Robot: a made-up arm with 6 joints. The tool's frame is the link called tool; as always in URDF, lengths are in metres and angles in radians. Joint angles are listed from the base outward.
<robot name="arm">
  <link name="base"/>
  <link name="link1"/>
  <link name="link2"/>
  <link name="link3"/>
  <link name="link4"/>
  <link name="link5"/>
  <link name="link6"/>
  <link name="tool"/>
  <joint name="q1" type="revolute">
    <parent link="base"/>
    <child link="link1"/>
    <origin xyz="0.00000 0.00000 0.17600"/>
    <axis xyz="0 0 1"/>
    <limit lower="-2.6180" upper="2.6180"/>
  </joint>
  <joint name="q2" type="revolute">
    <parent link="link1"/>
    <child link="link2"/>
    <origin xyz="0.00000 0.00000 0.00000"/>
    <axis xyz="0.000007 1 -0.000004"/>
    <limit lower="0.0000" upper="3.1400"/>
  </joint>
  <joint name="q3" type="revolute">
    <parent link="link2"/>
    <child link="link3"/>
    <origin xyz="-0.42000 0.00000 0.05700"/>
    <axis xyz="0.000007 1 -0.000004"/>
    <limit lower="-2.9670" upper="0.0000"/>
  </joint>
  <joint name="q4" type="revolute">
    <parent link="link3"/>
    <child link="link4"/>
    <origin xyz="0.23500 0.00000 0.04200"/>
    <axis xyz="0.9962 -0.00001 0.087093"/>
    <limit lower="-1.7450" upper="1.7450"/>
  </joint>
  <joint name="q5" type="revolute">
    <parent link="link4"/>
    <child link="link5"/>
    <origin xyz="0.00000 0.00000 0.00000"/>
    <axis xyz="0.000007 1 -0.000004"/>
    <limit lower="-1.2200" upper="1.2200"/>
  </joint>
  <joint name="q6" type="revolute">
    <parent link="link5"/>
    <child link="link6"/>
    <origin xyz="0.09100 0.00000 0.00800"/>
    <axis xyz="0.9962 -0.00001 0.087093"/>
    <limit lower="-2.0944" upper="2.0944"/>
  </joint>
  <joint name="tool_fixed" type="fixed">
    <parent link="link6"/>
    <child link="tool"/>
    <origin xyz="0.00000 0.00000 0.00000" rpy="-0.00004 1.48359 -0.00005"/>
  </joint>
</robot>
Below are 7 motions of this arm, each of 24 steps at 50 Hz.
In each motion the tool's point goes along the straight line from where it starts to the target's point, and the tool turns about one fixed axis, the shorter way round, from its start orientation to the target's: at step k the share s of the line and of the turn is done. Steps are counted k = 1, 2, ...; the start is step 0. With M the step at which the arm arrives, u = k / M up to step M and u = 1 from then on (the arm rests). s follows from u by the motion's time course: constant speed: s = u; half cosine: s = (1 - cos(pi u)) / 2; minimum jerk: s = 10 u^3 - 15 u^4 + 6 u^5.
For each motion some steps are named. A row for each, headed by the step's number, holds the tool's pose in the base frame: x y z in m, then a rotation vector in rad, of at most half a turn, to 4 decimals.
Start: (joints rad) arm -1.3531 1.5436 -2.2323 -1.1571 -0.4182 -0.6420
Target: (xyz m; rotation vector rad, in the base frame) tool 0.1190 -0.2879 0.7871 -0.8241 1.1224 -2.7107
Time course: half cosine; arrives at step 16
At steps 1, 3, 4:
1: 0.0874 -0.2367 0.8477 -0.7167 0.7727 -2.8138
3: 0.0898 -0.2405 0.8431 -0.7251 0.7992 -2.8076
4: 0.0917 -0.2438 0.8393 -0.7321 0.8213 -2.8022

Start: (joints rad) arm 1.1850 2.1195 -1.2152 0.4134 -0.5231 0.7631
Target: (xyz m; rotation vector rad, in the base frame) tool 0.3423 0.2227 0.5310 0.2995 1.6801 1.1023
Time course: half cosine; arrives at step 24
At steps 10, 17, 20, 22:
10: 0.2632 0.3876 0.3962 0.1750 1.9731 1.2357
17: 0.3177 0.2740 0.4891 0.2629 1.7713 1.1446
20: 0.3339 0.2403 0.5167 0.2872 1.7114 1.1169
22: 0.3402 0.2272 0.5274 0.2964 1.6881 1.1060

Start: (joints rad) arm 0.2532 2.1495 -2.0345 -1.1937 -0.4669 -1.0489
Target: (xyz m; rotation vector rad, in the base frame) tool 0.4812 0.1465 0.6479 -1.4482 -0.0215 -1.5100
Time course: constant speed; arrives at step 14
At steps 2, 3, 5, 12, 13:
2: 0.5565 0.1810 0.5418 -1.5425 0.1204 -1.3123
3: 0.5502 0.1781 0.5506 -1.5353 0.1088 -1.3291
5: 0.5376 0.1724 0.5683 -1.5205 0.0853 -1.3625
12: 0.4937 0.1523 0.6302 -1.4650 0.0024 -1.4777
13: 0.4875 0.1494 0.6391 -1.4567 -0.0095 -1.4939

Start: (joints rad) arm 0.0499 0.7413 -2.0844 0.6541 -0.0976 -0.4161
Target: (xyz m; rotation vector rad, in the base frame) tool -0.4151 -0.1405 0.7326 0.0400 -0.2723 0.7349
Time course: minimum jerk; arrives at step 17
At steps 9, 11, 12, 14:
9: -0.3429 -0.0860 0.7764 0.0517 -0.1245 0.5349
11: -0.3762 -0.1111 0.7562 0.0464 -0.1924 0.6273
12: -0.3899 -0.1215 0.7479 0.0442 -0.2205 0.6652
14: -0.4084 -0.1354 0.7367 0.0411 -0.2585 0.7163

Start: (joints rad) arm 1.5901 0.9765 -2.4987 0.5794 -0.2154 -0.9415
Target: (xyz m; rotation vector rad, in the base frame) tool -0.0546 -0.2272 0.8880 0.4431 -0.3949 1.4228
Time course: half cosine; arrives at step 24
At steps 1, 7, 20, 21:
1: 0.0150 -0.2380 0.8812 0.2644 -0.0280 1.2245
7: 0.0016 -0.2359 0.8825 0.2986 -0.0971 1.2649
20: -0.0499 -0.2279 0.8875 0.4311 -0.3696 1.4104
21: -0.0519 -0.2276 0.8877 0.4363 -0.3805 1.4158

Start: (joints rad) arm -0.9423 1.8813 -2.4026 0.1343 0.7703 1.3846
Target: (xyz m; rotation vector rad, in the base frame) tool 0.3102 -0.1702 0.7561 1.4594 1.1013 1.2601
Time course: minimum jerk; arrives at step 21
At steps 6, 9, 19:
6: 0.2797 -0.3354 0.7062 1.6040 0.7436 0.5890
9: 0.2877 -0.2923 0.7192 1.5809 0.8401 0.7633
19: 0.3099 -0.1716 0.7557 1.4613 1.0983 1.2542

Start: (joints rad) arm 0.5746 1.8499 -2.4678 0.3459 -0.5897 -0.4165
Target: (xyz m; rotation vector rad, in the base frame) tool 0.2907 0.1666 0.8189 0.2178 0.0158 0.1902
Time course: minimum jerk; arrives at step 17
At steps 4, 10, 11, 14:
4: 0.3132 0.1821 0.8199 0.0865 0.3219 0.3957
10: 0.2990 0.1724 0.8193 0.1698 0.1293 0.2669
11: 0.2966 0.1707 0.8192 0.1838 0.0963 0.2447
14: 0.2917 0.1673 0.8189 0.2120 0.0297 0.1996

